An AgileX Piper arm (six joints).
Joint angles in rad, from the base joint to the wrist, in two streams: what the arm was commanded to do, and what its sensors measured. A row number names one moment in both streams.
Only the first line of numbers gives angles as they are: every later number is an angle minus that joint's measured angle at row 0.
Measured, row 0:
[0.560, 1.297, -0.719, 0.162, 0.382, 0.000]
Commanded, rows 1 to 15:
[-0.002, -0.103, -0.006, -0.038, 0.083, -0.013]
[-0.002, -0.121, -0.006, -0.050, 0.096, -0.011]
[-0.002, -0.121, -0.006, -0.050, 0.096, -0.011]
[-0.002, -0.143, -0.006, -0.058, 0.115, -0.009]
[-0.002, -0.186, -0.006, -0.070, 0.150, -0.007]
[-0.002, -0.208, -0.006, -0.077, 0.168, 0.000]
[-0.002, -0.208, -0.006, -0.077, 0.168, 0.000]
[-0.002, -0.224, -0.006, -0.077, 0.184, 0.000]
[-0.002, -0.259, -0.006, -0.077, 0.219, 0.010]
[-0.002, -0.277, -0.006, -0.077, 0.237, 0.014]
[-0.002, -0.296, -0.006, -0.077, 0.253, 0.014]
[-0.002, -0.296, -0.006, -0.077, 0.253, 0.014]
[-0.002, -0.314, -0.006, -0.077, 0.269, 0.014]
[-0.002, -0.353, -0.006, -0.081, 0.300, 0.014]
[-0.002, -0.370, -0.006, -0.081, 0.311, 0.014]
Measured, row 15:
[0.000, -0.318, 0.000, -0.070, 0.264, 0.008]
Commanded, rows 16 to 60:
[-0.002, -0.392, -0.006, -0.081, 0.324, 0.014]
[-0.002, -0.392, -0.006, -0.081, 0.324, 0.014]
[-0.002, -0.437, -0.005, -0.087, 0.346, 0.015]
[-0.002, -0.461, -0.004, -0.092, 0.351, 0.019]
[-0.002, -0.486, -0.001, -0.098, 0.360, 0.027]
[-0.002, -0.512, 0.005, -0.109, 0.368, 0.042]
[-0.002, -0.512, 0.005, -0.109, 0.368, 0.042]
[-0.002, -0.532, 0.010, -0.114, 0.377, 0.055]
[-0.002, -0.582, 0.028, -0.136, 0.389, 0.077]
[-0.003, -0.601, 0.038, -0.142, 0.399, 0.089]
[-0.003, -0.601, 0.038, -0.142, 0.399, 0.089]
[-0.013, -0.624, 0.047, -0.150, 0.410, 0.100]
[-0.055, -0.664, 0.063, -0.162, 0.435, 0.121]
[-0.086, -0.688, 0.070, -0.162, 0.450, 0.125]
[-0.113, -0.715, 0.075, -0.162, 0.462, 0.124]
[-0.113, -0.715, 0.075, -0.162, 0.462, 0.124]
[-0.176, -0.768, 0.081, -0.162, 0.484, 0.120]
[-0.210, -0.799, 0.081, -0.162, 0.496, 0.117]
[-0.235, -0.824, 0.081, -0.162, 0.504, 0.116]
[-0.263, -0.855, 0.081, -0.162, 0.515, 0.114]
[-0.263, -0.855, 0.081, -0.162, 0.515, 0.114]
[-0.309, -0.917, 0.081, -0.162, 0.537, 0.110]
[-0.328, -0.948, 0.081, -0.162, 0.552, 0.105]
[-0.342, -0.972, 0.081, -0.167, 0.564, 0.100]
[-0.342, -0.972, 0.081, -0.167, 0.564, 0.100]
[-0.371, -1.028, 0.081, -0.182, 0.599, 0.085]
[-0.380, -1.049, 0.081, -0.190, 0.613, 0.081]
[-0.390, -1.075, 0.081, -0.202, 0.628, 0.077]
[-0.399, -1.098, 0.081, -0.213, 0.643, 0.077]
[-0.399, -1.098, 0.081, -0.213, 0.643, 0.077]
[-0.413, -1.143, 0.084, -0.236, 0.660, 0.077]
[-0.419, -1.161, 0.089, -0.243, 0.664, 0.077]
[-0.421, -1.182, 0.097, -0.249, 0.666, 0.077]
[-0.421, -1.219, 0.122, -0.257, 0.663, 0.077]
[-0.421, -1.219, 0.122, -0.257, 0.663, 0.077]
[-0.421, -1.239, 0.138, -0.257, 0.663, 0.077]
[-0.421, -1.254, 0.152, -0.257, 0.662, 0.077]
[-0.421, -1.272, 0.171, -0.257, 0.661, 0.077]
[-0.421, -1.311, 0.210, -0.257, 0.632, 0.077]
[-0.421, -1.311, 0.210, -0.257, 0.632, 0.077]
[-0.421, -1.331, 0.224, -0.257, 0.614, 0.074]
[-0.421, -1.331, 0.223, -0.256, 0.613, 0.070]
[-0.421, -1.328, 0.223, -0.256, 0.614, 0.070]
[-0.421, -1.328, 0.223, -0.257, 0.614, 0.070]
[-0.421, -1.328, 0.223, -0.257, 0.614, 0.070]
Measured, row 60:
[-0.416, -1.299, 0.219, -0.248, 0.636, 0.082]
